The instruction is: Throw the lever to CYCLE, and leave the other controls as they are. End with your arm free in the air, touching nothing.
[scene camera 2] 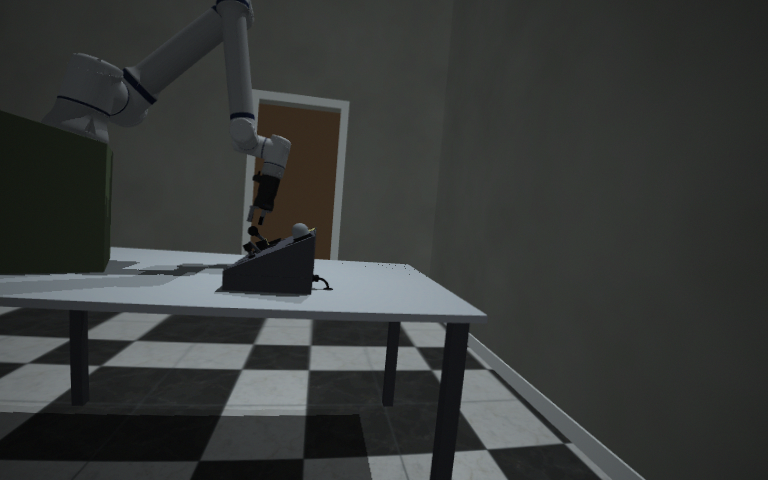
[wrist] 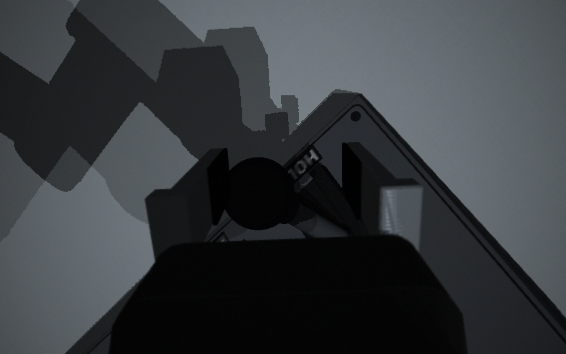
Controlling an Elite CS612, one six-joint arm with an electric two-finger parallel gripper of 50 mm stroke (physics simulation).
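Seen in the pictures: gripper, between the fingertips: (scene camera 2: 254, 223) (wrist: 285, 169); arm's base, origin of its link: (scene camera 2: 74, 137).
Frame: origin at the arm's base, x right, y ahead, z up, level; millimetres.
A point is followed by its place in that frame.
A dark wedge-shaped console (scene camera 2: 274, 274) @[x 401, y 667, z -376 mm] (wrist: 480, 280) @[x -78, y 733, z -313 mm] stands on the table. A lever with a black ball knob (scene camera 2: 253, 230) @[x -29, y 602, z -283 mm] (wrist: 260, 193) @[x -56, y 602, z -269 mm] sticks up from its sloping face. My gripper (scene camera 2: 256, 218) @[x -78, y 605, z -257 mm] (wrist: 285, 169) @[x -78, y 605, z -257 mm] is open and empty, pointing down just above the knob. In the wrist view the knob shows between the two fingers, closer to the left one. A label (wrist: 304, 164) @[x -54, y 609, z -367 mm] beside the lever partly reads "HOL"; a second label is mostly hidden by the gripper body. No CYCLE label can be read in these views.
A second dark control (scene camera 2: 248, 247) @[x 328, y 591, z -309 mm] sits lower on the slope, and a pale ball (scene camera 2: 300, 229) @[x 377, y 737, z -242 mm] stands at the console's high end. A black cable (scene camera 2: 325, 282) @[x 347, y 830, z -410 mm] leaves its back. A large dark green block (scene camera 2: 53, 198) @[x 169, y 20, z -205 mm] is at the left of the table (scene camera 2: 396, 294) @[x 418, y 1050, z -432 mm].
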